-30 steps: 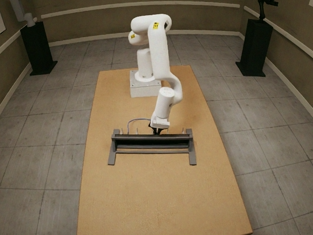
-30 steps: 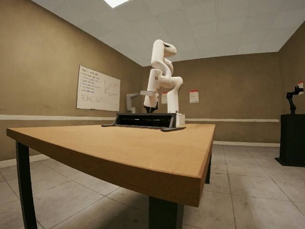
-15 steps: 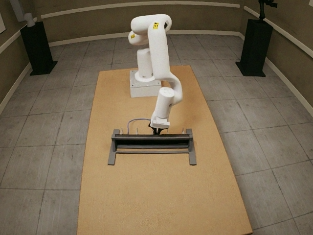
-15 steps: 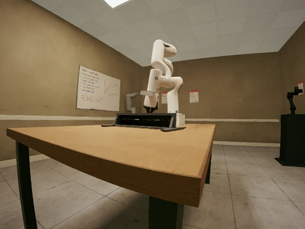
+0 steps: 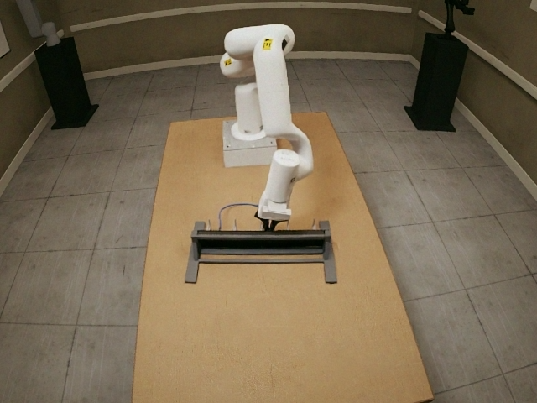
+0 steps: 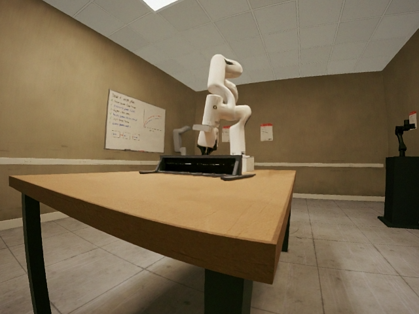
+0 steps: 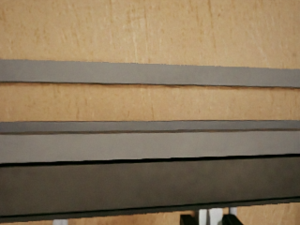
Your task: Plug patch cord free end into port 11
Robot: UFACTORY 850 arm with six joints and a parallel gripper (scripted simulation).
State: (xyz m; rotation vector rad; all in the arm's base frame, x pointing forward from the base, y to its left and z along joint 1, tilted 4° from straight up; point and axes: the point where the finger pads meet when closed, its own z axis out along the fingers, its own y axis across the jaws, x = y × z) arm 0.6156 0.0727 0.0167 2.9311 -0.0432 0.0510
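Right now my hand is 20 mm short of the white plug and 10 mm above it.
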